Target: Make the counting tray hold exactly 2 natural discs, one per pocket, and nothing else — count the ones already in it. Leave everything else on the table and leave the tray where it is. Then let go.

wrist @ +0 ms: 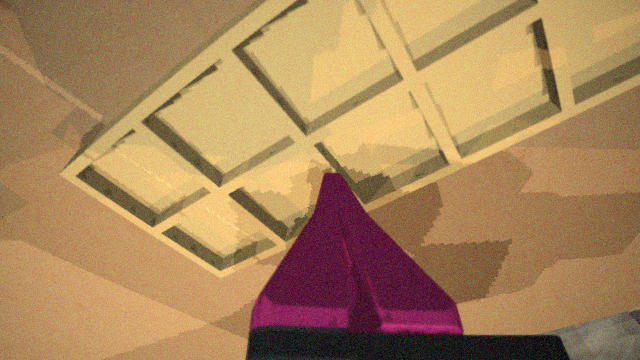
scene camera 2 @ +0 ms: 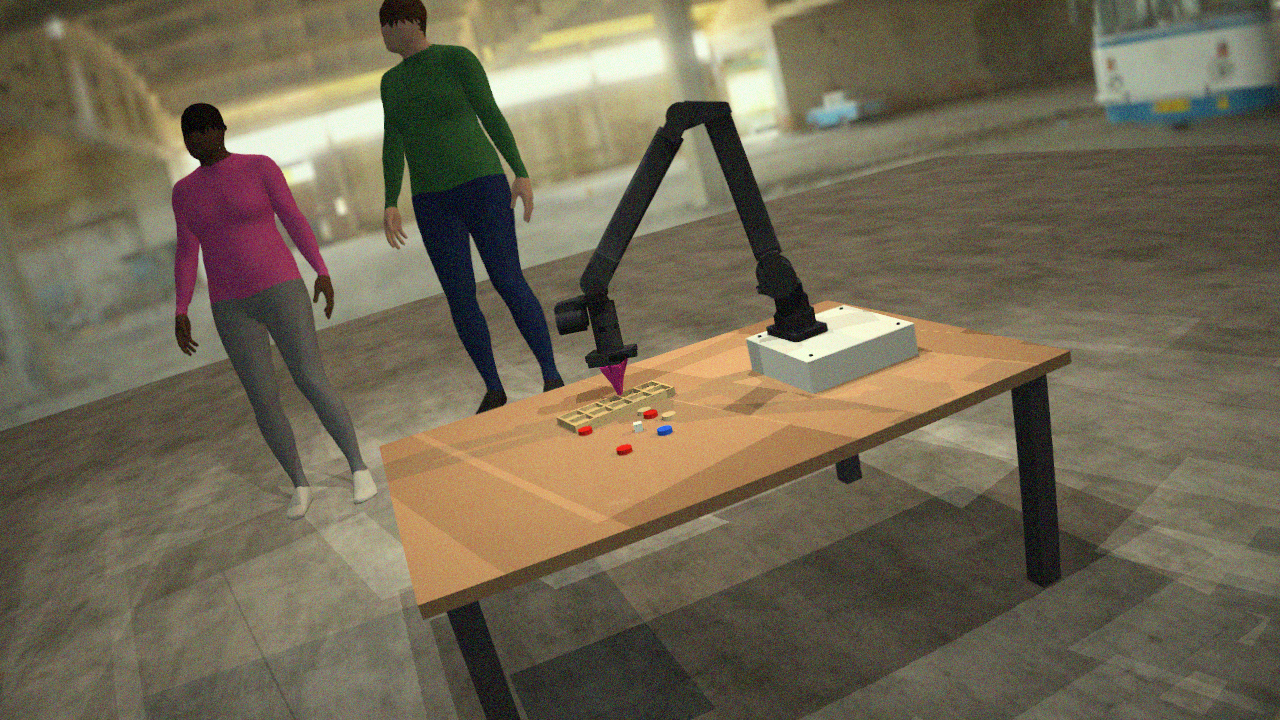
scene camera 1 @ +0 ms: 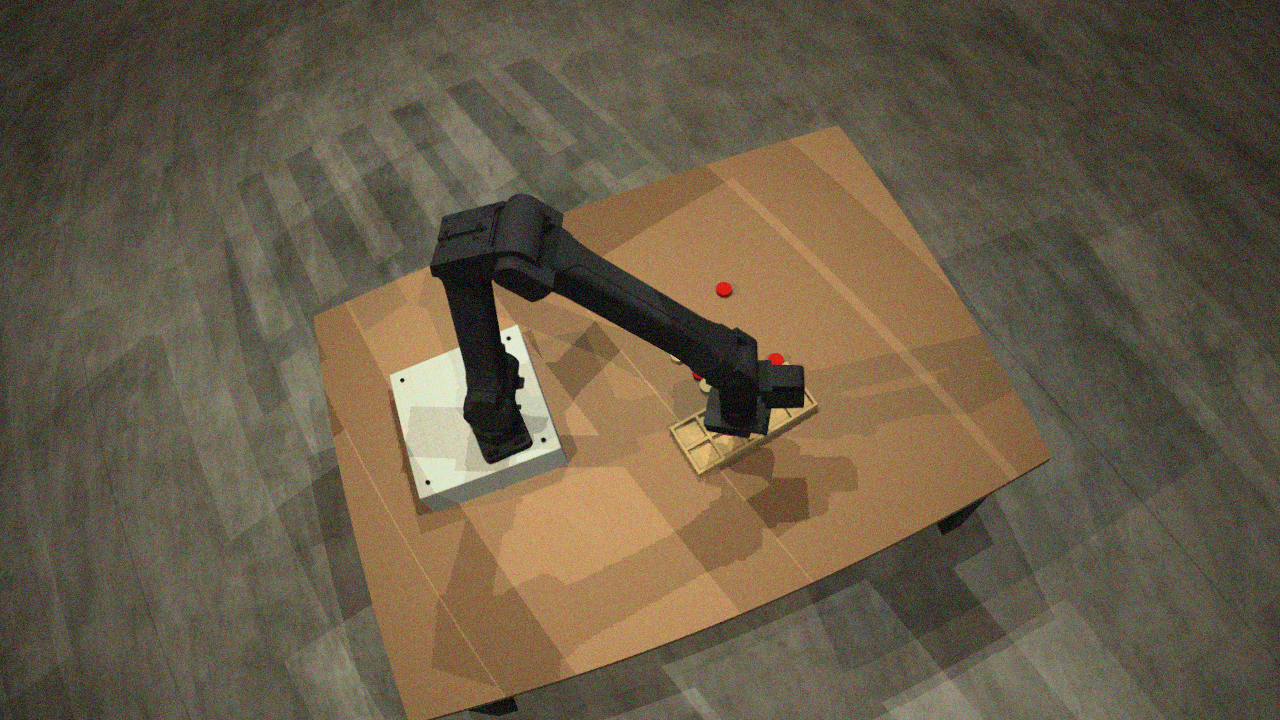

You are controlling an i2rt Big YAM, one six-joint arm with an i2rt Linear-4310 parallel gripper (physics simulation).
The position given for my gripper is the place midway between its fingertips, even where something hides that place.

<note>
My gripper (scene camera 1: 738,431) is shut, with nothing in its grasp. Also in view: a counting tray (scene camera 1: 705,451).
The counting tray also shows in the wrist view (wrist: 222,159) and in scene camera 2 (scene camera 2: 597,413). My gripper also shows in the wrist view (wrist: 330,183) and in scene camera 2 (scene camera 2: 620,394).
</note>
